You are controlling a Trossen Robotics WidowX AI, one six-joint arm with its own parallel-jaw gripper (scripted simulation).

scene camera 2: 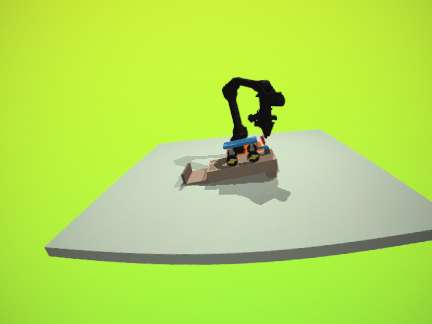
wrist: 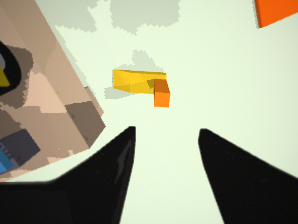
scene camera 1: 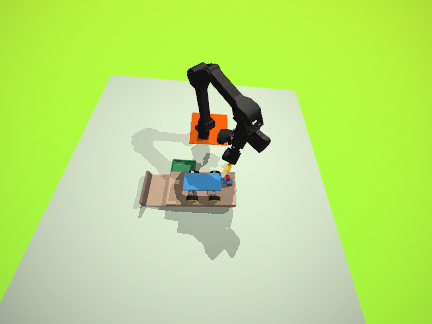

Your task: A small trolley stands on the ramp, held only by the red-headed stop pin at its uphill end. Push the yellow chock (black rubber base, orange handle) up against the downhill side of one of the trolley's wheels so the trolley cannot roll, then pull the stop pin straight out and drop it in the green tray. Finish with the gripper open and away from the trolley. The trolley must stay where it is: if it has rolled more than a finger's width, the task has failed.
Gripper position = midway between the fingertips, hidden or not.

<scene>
In view: the gripper (wrist: 167,133), a blue trolley (scene camera 1: 194,180) and a yellow chock (wrist: 143,82).
</scene>
